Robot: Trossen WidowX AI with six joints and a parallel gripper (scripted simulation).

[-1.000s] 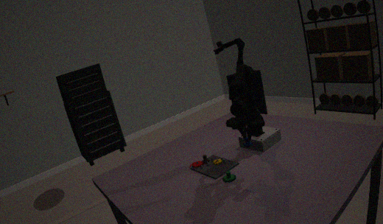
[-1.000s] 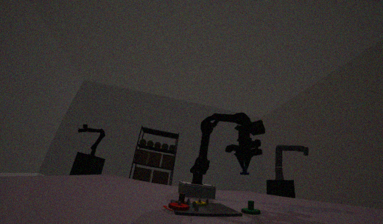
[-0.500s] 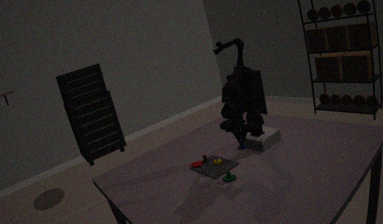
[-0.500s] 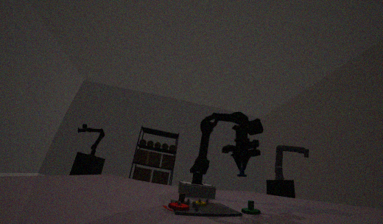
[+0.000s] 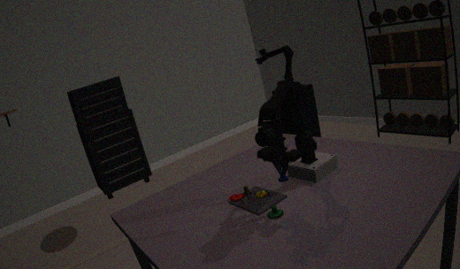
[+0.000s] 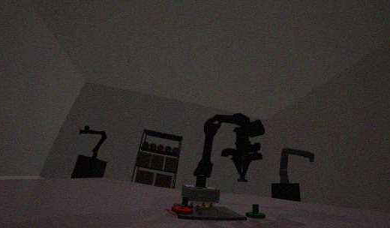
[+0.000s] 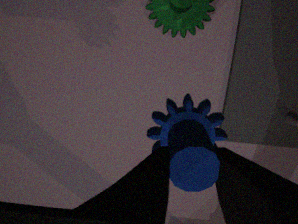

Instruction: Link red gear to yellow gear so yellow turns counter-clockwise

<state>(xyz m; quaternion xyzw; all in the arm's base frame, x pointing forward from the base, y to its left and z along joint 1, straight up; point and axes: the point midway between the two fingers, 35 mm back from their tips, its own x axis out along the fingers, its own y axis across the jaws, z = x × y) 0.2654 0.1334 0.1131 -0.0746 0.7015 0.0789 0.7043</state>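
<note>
The yellow gear is 2 cm ahead of my gripper tip, 16 cm to the right of it and 13 cm below it. Also, from my gripper tip: green gear (8 cm ahead, 2 cm to the left, 13 cm below); blue gear (1 cm below); red gear (11 cm ahead, 24 cm to the right, 13 cm below).
</note>
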